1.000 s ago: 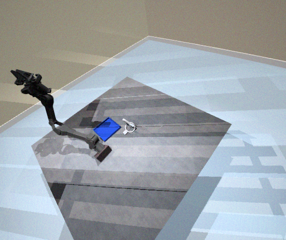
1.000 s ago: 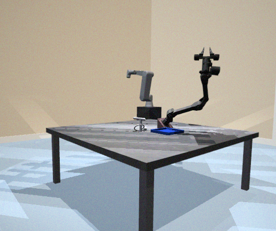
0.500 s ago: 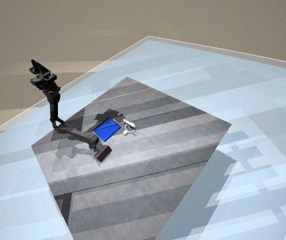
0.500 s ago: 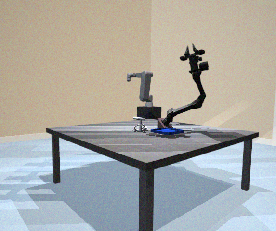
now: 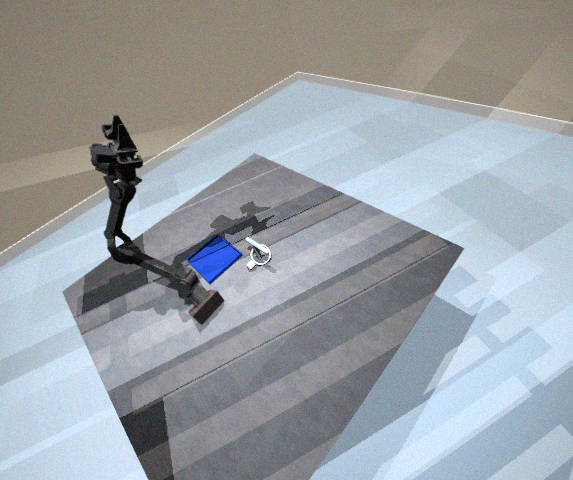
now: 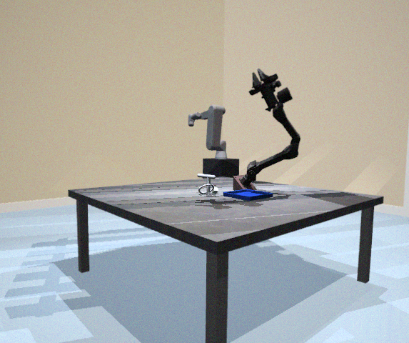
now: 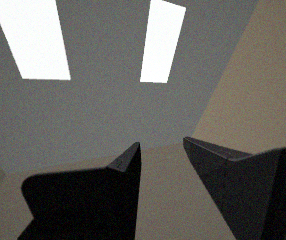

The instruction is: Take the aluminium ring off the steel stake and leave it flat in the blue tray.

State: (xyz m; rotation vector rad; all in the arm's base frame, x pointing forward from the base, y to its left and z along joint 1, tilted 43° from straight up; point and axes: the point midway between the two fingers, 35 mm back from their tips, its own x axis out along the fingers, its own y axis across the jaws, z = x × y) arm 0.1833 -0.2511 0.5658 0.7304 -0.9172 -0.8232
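Right now the aluminium ring is 64 cm below my gripper tip, 22 cm to the right of it and 13 cm ahead of it. Round my gripper tip: blue tray (66 cm below, 3 cm to the right, 1 cm ahead).
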